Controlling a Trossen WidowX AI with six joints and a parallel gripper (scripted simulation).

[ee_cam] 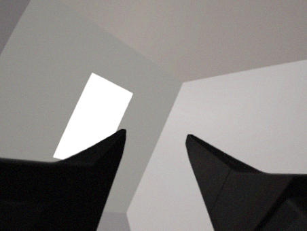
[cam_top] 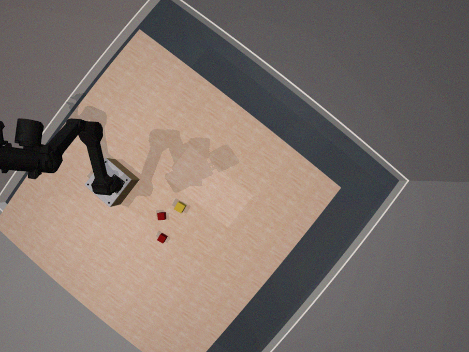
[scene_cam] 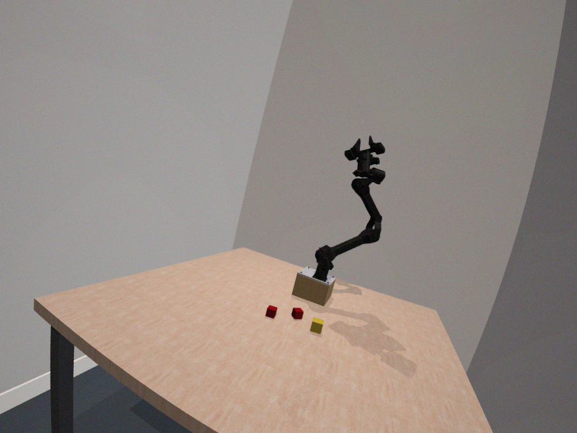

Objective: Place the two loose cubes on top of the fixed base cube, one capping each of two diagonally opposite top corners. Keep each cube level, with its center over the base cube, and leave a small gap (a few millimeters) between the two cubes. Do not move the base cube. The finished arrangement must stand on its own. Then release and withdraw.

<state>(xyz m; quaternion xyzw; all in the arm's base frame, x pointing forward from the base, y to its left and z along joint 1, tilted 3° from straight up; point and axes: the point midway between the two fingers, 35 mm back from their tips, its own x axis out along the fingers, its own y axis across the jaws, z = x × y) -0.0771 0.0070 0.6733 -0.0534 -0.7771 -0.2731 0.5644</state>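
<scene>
Right now the yellow base cube is 41 cm ahead of my gripper tip, 3 cm to the left of it and 79 cm below it.
</scene>
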